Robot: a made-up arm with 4 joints. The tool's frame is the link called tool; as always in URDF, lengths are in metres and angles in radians. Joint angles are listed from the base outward. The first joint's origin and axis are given. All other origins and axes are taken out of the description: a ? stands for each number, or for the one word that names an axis. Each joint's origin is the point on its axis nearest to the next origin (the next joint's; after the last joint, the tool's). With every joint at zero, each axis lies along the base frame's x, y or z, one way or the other. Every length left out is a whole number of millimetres.
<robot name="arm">
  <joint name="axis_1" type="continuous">
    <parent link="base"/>
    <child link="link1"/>
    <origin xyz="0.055 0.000 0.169"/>
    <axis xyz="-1 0 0"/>
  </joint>
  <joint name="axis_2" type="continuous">
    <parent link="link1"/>
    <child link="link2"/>
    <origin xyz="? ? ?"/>
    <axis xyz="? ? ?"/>
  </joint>
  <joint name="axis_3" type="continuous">
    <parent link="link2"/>
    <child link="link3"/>
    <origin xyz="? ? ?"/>
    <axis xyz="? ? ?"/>
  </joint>
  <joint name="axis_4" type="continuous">
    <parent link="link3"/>
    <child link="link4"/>
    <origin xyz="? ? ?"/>
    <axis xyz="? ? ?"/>
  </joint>
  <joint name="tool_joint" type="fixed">
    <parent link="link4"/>
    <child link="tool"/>
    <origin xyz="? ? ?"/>
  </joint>
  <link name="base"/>
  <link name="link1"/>
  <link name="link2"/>
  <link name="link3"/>
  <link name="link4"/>
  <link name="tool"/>
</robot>
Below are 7 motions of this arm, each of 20 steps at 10 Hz.
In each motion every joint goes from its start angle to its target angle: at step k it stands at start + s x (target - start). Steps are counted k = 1, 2, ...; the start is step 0. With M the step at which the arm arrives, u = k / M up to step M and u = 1 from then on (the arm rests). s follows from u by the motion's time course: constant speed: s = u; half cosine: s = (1 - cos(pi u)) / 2; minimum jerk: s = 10 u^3 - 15 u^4 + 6 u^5.
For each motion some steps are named. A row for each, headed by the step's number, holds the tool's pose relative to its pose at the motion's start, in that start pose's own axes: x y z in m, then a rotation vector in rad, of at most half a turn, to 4 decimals.
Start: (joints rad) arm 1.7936 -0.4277 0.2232 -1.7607
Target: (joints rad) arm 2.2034 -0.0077 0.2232 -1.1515
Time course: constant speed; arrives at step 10
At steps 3, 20:
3: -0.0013 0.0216 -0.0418 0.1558 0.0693 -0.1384
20: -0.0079 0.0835 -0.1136 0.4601 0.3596 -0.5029

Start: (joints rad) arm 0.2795 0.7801 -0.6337 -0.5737
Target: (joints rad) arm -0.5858 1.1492 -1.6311 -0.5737
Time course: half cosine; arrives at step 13
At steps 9, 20:
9: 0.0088 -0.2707 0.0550 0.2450 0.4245 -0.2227
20: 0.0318 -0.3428 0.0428 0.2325 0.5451 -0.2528

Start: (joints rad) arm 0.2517 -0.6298 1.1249 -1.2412
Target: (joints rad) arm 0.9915 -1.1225 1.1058 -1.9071
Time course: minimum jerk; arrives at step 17
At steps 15, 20:
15: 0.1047 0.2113 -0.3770 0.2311 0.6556 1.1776
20: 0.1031 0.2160 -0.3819 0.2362 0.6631 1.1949

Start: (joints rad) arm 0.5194 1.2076 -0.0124 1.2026
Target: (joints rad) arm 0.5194 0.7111 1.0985 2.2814
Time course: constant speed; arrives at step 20
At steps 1, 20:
1: -0.0055 -0.0142 -0.0084 0.0233 -0.0087 0.0016
20: 0.0581 -0.2264 -0.2740 0.4626 -0.1804 0.0314

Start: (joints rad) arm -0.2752 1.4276 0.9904 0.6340
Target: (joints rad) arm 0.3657 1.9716 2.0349 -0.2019
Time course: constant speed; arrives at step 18
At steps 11, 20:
11: 0.2372 0.0093 0.0762 0.2733 0.1919 0.7454
20: 0.3917 0.0165 0.0929 0.5518 0.0648 1.1925

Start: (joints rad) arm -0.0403 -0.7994 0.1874 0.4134
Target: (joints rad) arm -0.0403 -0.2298 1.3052 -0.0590
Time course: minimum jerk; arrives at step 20
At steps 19, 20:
19: 0.1346 -0.1163 0.1402 0.3400 0.5326 1.5414
20: 0.1348 -0.1164 0.1403 0.3410 0.5330 1.5431

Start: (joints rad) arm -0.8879 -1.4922 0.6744 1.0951
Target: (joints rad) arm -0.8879 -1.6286 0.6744 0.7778
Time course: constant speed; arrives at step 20
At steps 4, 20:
4: 0.0091 -0.0049 -0.0121 0.0103 -0.0252 0.0635
20: 0.0506 -0.0165 -0.0560 0.0355 -0.1323 0.3168

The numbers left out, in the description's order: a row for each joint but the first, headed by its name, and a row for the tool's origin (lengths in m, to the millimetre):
axis_2: xyz 0.000 0.191 0.171, axis 0 1 0
axis_3: xyz -0.168 0.000 0.045, axis 0 0 1
axis_4: xyz 0.013 0.256 0.000, axis 0 0 -1
tool: xyz -0.075 -0.157 0.000

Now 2 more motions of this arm.
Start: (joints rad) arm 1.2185 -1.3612 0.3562 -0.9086
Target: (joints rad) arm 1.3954 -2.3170 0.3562 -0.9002
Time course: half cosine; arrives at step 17
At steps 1, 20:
1: -0.0002 0.0008 -0.0011 -0.0079 -0.0022 0.0014
20: -0.0096 0.0416 -0.1279 -0.8928 -0.3373 0.1695

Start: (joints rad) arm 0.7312 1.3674 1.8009 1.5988
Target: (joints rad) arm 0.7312 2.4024 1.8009 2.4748
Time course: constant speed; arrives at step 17
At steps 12, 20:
12: 0.0904 0.0382 0.3571 -0.0793 0.7377 -0.5903
20: 0.2209 0.0497 0.4739 -0.2492 1.0367 -0.7944

